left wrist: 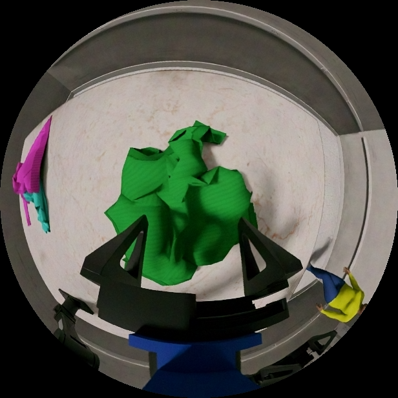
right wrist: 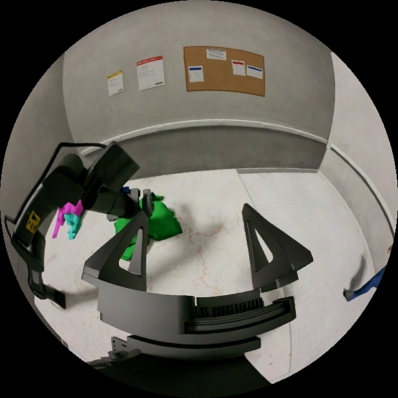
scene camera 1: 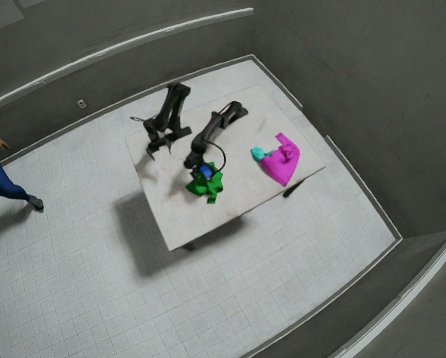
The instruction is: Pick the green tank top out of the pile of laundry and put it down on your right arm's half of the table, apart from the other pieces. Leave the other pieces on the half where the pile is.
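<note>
The green tank top (scene camera 1: 212,186) (left wrist: 185,200) (right wrist: 161,222) is a crumpled heap below my left gripper, in the lower left part of the table in scene camera 1. My left gripper (left wrist: 192,220) is open, its fingers spread wide over the near part of the green cloth. Whether the cloth touches the table everywhere is hard to tell. My right gripper (scene camera 1: 161,150) (right wrist: 193,211) is open and empty, away from the cloth at the table's left side. A magenta piece (scene camera 1: 283,163) (left wrist: 36,165) (right wrist: 68,210) and a teal piece (scene camera 1: 258,153) (left wrist: 39,207) (right wrist: 73,225) lie together at the right.
The pale table (scene camera 1: 235,200) (left wrist: 280,150) (right wrist: 200,260) carries both arms along its upper edge in scene camera 1. My left arm (scene camera 1: 206,137) (right wrist: 62,182) reaches over the table beside the green cloth. A person (left wrist: 340,295) stands on the floor away from the table.
</note>
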